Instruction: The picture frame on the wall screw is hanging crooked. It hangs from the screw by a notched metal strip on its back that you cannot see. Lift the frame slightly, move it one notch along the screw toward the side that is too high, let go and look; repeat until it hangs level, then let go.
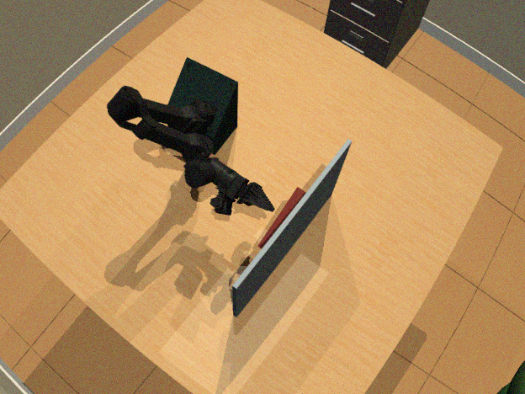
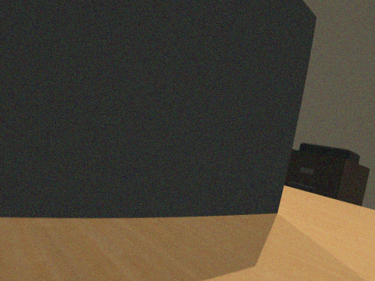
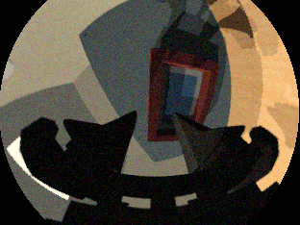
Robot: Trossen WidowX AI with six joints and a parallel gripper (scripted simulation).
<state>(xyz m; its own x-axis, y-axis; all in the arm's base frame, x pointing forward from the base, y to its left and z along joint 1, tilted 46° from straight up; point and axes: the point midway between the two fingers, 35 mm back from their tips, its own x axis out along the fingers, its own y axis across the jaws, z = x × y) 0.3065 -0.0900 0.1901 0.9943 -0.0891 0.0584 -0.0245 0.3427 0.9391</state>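
The red picture frame lies 5 cm ahead of my gripper tip, 1 cm to the left of it and 5 cm below it. From my gripper tip the other things lie so: grey wall panel: 6 cm ahead, 6 cm below.
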